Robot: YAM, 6 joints.
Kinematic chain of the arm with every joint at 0, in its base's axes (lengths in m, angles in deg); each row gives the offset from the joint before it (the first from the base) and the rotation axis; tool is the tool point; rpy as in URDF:
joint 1: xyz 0 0 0.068 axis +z
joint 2: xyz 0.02 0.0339 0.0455 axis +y
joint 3: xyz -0.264 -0.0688 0 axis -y
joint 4: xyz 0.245 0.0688 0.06 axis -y
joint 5: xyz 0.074 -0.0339 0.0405 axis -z
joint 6: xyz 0.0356 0 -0.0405 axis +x
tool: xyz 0 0 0 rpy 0 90 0
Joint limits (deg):
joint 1: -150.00..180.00
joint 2: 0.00..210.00
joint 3: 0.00..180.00
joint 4: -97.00..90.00
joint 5: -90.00..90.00
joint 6: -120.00..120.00
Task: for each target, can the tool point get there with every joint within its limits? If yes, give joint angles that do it. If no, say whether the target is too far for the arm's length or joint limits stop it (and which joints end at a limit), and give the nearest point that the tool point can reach.
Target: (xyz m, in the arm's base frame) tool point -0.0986 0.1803 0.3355
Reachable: yes | joints 115.65 58.58 60.67 -44.09 -17.62 -94.15
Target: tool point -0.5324 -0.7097 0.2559
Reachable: no: too far | nearest point -0.3826 -0.5100 0.2149 | short by 0.253 m
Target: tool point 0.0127 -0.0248 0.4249
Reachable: yes | joints 18.63 18.61 36.57 60.21 50.71 -7.74
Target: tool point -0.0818 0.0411 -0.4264
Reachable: no: joint limits stop it (at a limit: joint 2) | nearest point -0.1060 0.0532 -0.3562 | short by 0.075 m
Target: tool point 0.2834 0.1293 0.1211
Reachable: yes | joints 30.27 102.58 38.00 27.85 61.06 94.48
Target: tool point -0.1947 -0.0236 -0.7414
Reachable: no: too far | nearest point -0.2217 -0.0021 -0.3793 | short by 0.364 m
